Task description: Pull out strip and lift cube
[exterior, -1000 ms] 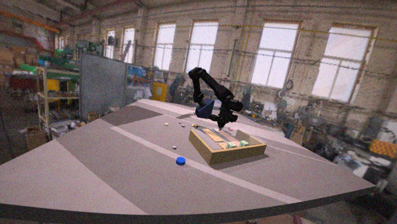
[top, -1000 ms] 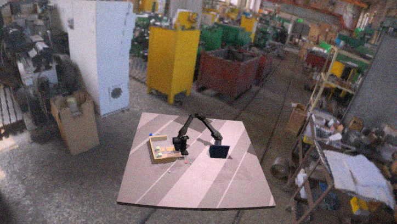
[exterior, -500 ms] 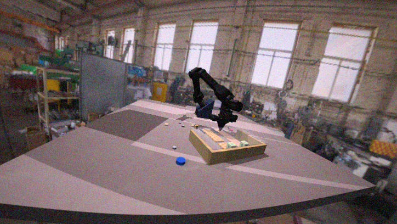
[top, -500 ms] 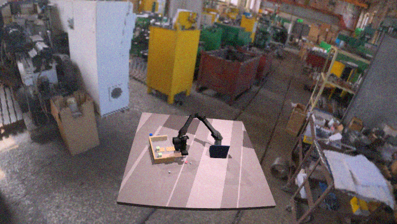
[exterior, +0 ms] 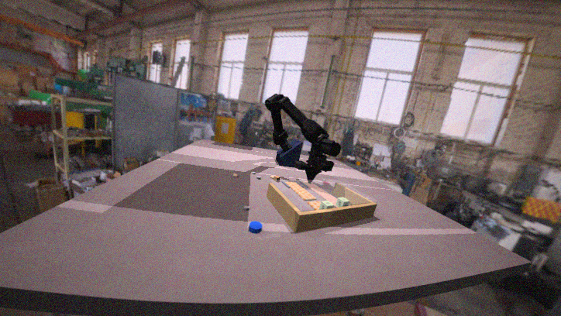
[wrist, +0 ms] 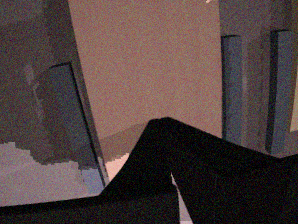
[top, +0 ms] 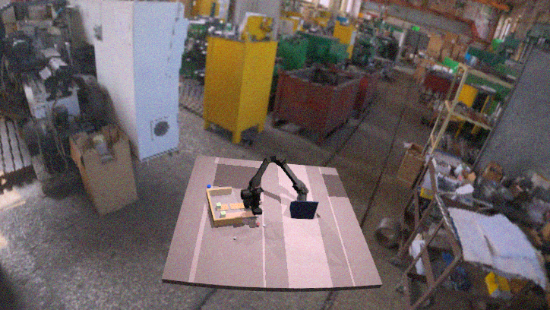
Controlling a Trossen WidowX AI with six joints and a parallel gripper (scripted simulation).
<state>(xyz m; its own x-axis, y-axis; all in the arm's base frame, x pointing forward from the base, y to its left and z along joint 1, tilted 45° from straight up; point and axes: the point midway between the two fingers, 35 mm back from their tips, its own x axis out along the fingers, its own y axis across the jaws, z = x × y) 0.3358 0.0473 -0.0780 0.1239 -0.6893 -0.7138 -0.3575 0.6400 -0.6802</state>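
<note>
The pale strip lies 9 cm ahead of my gripper tip and 4 cm to the left of it. Also, from my gripper tip: blue disc (37 cm ahead, 22 cm to the right).
</note>
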